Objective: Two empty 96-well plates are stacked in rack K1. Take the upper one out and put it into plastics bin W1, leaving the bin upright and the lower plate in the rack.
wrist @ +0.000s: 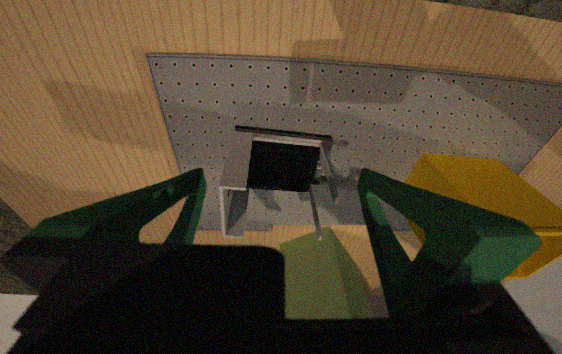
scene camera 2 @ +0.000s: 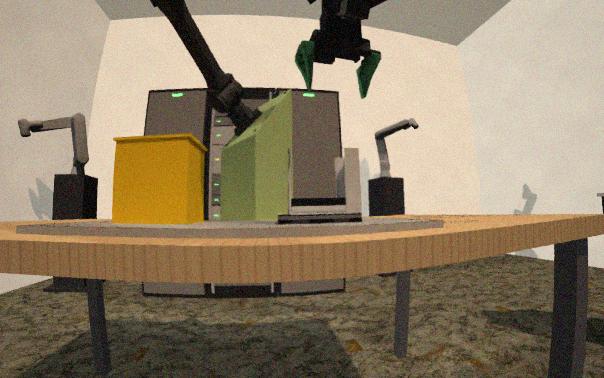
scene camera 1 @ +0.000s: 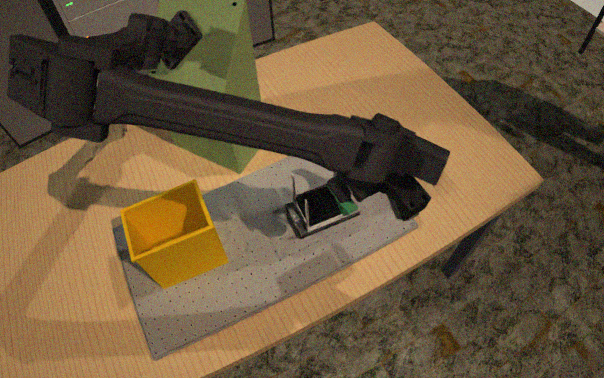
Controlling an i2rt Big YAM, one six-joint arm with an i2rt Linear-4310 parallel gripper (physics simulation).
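Places are measured from the arm's base along level axes (x back, y up, z left), in centimetres.
Pixels of known places: gripper, fingertip midpoint: [wrist: 281,177] [scene camera 2: 337,93] [scene camera 1: 363,201]; arm's base, link origin: [scene camera 2: 249,123] [scene camera 1: 178,40].
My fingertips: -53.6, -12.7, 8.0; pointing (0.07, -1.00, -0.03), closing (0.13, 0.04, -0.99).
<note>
For each thing: its top centre in the pictures, then the offset to it from my fingertips, as dx, dy, dz. Level surfaces: height alone.
- Rack K1, top centre: [wrist: 284,218] [scene camera 2: 315,153] [scene camera 1: 322,178] +12.9, -7.4, +1.0
- yellow bin W1, top centre: [scene camera 1: 164,218] [wrist: 514,259] [scene camera 2: 163,143] +24.0, -3.7, -31.7
- wooden table, surface height: dy -23.0
Rack K1 [scene camera 1: 294,220] [scene camera 2: 352,180] [wrist: 282,132] has a dark base and pale uprights. The stacked plates [scene camera 1: 322,206] [scene camera 2: 318,202] [wrist: 283,166] sit low in it, with a black top and a white edge below; the seam between the two plates is hard to make out. The yellow bin W1 [scene camera 1: 185,257] [scene camera 2: 150,180] [wrist: 462,185] stands upright, open at the top. My gripper [scene camera 2: 336,94] [wrist: 281,177] is open and empty, its green fingers pointing down high above the rack. In the scene camera 1 view the arm hides part of the rack's right side.
Rack and bin stand apart on a grey perforated board [scene camera 1: 200,300] [scene camera 2: 125,230] [wrist: 210,85] on the wooden table [scene camera 1: 325,70]. A tall green sloped block [scene camera 1: 242,100] [scene camera 2: 272,175] [wrist: 310,280] stands behind the board, with a dark arm part [scene camera 2: 232,95] over it.
</note>
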